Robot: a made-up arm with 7 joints.
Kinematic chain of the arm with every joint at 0, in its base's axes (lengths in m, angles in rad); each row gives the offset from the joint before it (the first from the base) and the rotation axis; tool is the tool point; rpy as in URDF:
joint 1: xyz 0 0 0.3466 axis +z
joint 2: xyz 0 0 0 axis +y
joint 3: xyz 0 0 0.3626 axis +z
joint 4: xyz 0.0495 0 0 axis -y
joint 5: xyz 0.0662 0 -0.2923 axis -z
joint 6: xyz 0 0 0 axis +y
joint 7: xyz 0.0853 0 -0.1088 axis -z
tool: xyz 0 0 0 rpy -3.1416 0 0
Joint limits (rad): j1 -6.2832..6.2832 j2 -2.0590..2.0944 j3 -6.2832..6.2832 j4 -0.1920..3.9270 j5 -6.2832..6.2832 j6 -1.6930..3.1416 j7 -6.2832..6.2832
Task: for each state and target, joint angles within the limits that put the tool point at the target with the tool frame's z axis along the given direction. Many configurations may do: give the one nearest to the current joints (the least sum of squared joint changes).
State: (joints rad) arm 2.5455 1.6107 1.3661 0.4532 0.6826 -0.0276 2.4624
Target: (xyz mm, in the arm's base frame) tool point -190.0 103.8 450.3 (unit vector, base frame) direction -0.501 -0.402 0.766
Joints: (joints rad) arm 1.6699 2.0944 2.2267 -0.0655 -0.0761 -0.8791 2.4624
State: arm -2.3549 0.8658 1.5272 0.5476 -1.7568 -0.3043 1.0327
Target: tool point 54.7 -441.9 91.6 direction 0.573 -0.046 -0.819
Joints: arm -2.3525 1.4251 0.7369 1.0829 -1.4170 0.1863 1.0327
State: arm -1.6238 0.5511 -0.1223 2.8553 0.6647 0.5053 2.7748
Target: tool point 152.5 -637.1 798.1 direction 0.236 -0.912 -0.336
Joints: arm -1.2448 0.7240 -0.3186 2.6559 0.3462 0.7251 2.7748
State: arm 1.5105 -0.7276 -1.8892 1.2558 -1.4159 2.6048 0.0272
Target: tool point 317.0 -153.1 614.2 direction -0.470 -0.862 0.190
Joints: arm 1.5143 -0.4561 -1.1808 0.9709 -1.7505 2.6092 0.0272
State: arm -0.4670 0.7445 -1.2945 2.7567 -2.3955 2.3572 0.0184
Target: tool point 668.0 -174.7 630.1 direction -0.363 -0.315 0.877
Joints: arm -0.0204 1.1455 -0.7052 2.6114 -2.0626 1.7993 0.0184
